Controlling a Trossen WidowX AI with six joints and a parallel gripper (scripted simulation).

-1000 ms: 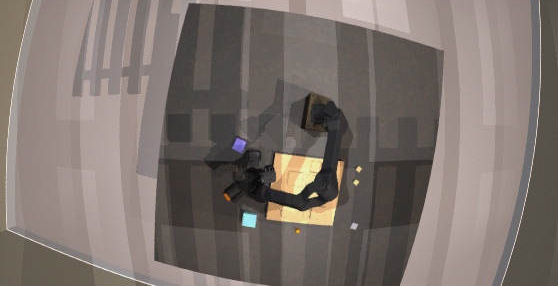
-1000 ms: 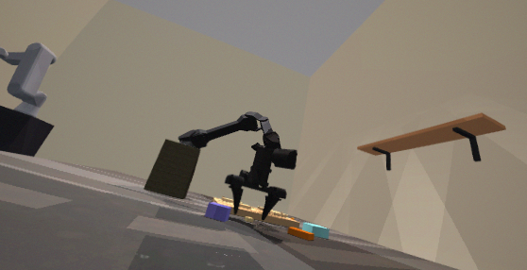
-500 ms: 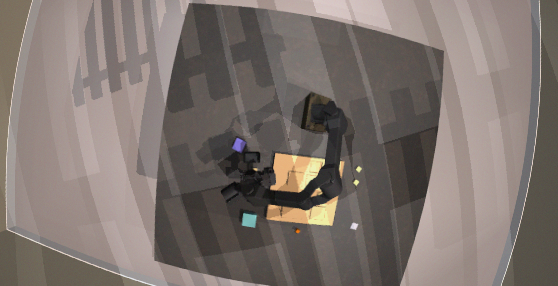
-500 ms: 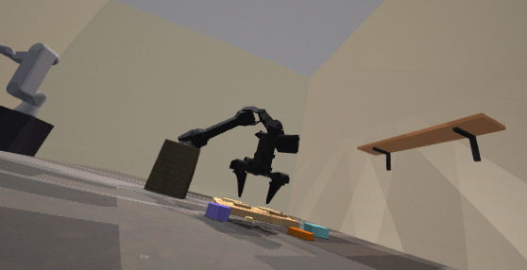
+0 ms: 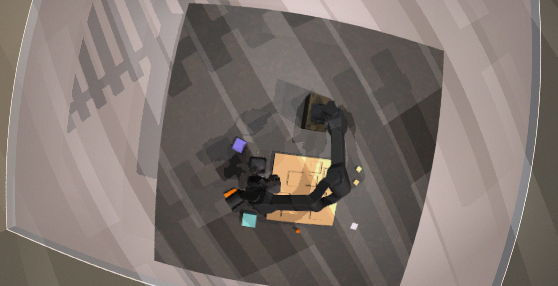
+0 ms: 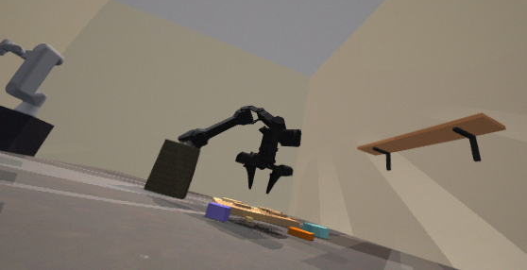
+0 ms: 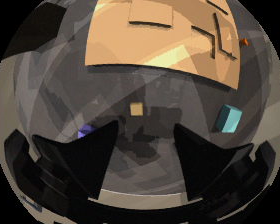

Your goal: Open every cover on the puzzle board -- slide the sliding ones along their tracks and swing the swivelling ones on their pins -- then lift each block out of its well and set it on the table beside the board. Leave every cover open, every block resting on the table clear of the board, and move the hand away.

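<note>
Now: gripper tip 210 mm to the right of the puzzle board, 70 mm short of it and 70 mm above it. The rest, counted from my gripper tip: purple block 120 mm behind, 80 mm to the right, 70 mm below; cyan block 210 mm ahead, 70 mm below, 40 mm to the right; orange block 120 mm to the right, 100 mm ahead, 80 mm below.
</note>
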